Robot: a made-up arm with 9 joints.
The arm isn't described. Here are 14 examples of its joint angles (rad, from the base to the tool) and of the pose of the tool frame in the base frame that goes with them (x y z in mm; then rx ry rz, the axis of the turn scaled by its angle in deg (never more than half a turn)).
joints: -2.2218 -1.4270 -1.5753 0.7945 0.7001 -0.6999 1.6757 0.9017 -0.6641
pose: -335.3 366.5 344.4 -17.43 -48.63 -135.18
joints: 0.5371 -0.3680 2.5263 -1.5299 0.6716 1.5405 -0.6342 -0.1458 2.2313
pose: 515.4 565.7 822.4 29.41 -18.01 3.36
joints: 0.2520 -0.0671 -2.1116 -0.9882 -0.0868 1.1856 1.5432 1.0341 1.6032
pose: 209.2 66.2 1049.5 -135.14 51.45 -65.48
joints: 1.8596 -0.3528 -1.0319 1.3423 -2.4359 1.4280 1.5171 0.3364 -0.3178
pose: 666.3 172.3 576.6 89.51 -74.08 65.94
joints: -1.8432 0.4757 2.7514 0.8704 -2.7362 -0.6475 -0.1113 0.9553 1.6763
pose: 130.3 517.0 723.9 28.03 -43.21 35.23
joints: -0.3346 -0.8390 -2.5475 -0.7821 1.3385 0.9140 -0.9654 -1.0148 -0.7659
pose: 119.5 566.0 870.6 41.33 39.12 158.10
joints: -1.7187 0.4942 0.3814 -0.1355 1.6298 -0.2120 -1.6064 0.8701 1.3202
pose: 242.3 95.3 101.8 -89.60 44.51 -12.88
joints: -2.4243 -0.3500 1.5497 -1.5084 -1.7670 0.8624 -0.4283 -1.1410 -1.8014
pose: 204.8 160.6 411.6 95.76 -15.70 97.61
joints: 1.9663 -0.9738 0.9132 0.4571 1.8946 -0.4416 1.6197 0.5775 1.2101
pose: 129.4 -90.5 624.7 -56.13 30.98 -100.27
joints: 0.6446 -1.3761 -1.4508 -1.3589 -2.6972 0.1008 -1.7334 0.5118 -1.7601
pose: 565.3 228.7 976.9 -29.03 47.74 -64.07
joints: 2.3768 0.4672 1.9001 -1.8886 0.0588 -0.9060 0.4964 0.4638 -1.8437
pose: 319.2 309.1 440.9 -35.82 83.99 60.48
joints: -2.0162 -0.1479 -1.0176 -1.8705 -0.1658 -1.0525 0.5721 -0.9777 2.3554
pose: -164.0 602.6 386.2 13.09 69.37 73.02
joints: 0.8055 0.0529 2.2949 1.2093 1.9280 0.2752 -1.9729 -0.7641 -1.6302
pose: 371.3 427.3 552.2 118.14 -11.42 24.89
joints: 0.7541 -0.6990 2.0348 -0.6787 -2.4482 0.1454 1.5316 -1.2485 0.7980
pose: -35.2 363.0 455.6 -64.14 -148.54 15.63
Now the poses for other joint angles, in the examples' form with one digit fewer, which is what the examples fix.
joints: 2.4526 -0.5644 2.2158 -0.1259 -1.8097 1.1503 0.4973 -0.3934 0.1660
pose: 451 455 574 -8.5 17.8 85.9
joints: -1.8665 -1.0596 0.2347 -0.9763 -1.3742 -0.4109 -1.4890 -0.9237 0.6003
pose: -330 10 479 -20.9 174.6 -3.6
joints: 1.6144 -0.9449 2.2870 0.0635 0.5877 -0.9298 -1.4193 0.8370 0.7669
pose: 561 242 972 -69.7 -54.1 -77.1
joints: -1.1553 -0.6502 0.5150 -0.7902 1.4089 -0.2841 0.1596 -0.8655 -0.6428
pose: -117 343 407 -69.4 -134.1 5.6
